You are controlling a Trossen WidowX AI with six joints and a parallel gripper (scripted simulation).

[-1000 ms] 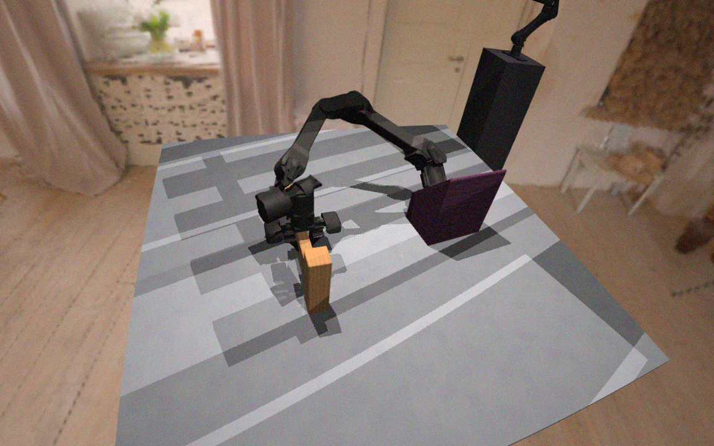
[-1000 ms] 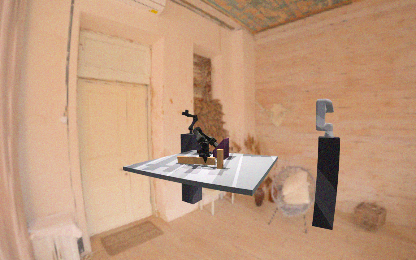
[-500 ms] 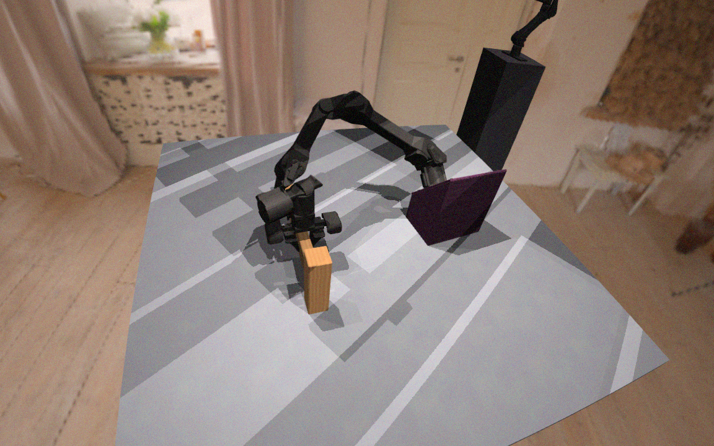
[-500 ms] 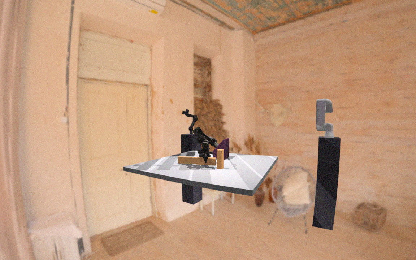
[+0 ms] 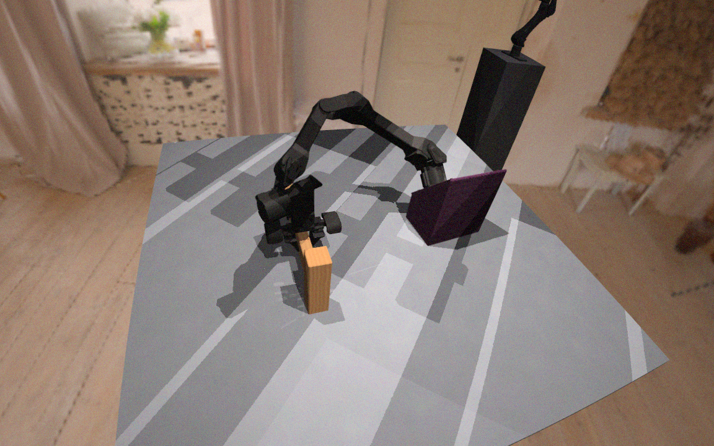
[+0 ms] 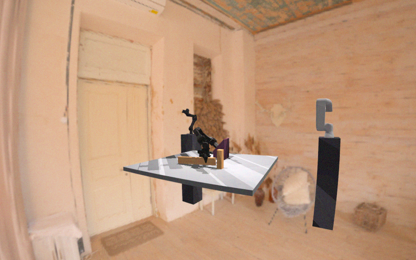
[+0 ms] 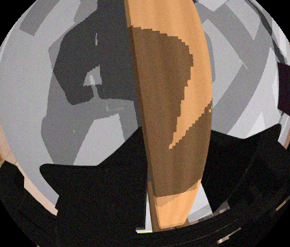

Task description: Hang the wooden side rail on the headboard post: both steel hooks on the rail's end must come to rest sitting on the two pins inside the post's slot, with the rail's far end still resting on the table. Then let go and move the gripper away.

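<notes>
My gripper tip is 14 cm to the right of the wooden headboard post, 5 cm below it and 1 cm past it.
</notes>
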